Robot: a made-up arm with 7 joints.
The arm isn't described. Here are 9 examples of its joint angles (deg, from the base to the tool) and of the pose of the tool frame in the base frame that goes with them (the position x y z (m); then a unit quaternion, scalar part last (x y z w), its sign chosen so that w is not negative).
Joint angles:
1: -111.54 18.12 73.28 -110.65 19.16 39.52 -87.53
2: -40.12 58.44 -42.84 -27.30 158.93 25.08 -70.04
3: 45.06 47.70 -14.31 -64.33 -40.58 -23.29 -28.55
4: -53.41 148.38 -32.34 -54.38 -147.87 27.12 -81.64
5: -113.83 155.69 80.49 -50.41 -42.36 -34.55 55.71
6: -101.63 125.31 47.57 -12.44 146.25 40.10 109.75
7: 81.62 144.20 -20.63 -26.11 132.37 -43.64 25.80
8: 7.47 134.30 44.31 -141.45 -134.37 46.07 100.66
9: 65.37 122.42 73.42 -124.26 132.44 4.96 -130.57
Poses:
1: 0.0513 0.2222 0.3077 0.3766 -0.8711 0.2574 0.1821
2: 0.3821 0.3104 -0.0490 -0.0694 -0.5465 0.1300 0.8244
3: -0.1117 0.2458 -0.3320 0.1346 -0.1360 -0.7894 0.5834
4: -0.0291 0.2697 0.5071 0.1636 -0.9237 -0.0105 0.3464
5: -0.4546 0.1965 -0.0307 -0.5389 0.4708 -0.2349 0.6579
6: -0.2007 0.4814 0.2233 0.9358 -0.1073 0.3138 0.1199
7: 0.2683 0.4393 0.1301 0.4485 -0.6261 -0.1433 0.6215
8: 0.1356 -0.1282 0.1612 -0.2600 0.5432 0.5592 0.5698
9: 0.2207 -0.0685 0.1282 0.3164 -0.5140 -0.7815 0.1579
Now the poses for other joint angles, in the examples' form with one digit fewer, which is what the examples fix.
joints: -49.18 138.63 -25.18 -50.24 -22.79 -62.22 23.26
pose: 0.053 0.348 0.425 0.635 -0.319 -0.616 0.340
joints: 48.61 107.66 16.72 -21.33 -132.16 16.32 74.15
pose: 0.041 0.522 0.215 0.652 0.400 -0.579 0.281
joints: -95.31 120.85 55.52 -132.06 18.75 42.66 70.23
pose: -0.247 -0.072 0.163 -0.067 0.886 0.173 0.426
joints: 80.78 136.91 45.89 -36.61 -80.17 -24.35 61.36
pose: 0.318 0.389 0.160 0.521 0.165 -0.683 0.485
